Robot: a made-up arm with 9 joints. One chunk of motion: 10 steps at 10 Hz.
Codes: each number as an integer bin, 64 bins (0 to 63) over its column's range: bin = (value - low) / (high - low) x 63, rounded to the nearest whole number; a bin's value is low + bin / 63 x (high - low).
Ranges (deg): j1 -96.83..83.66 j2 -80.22..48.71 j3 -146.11..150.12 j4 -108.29..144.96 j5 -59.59..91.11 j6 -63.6..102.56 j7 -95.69..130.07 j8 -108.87..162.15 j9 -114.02..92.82
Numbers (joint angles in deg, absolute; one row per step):
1: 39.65 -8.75 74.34 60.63 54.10 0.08 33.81 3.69 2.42
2: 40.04 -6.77 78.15 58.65 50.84 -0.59 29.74 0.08 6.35
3: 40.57 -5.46 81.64 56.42 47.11 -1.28 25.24 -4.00 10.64
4: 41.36 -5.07 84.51 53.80 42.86 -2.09 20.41 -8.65 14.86
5: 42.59 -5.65 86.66 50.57 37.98 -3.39 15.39 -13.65 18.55
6: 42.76 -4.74 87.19 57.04 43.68 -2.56 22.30 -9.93 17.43
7: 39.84 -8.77 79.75 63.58 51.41 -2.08 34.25 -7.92 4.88
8: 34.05 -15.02 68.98 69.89 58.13 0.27 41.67 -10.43 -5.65
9: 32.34 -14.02 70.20 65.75 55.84 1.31 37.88 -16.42 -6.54
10: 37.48 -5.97 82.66 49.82 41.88 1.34 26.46 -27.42 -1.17
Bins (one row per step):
1: 48 35 47 42 48 24 36 26 35
2: 48 36 48 42 46 24 35 25 37
3: 48 37 48 41 45 24 34 24 38
4: 48 37 49 40 43 23 32 23 39
5: 49 36 50 40 41 23 31 22 40
6: 49 37 50 41 43 23 33 23 40
7: 48 35 48 43 46 23 36 23 36
8: 46 32 46 44 49 24 38 23 33
9: 45 32 46 43 48 25 37 21 33
10: 47 36 49 39 42 25 34 19 34

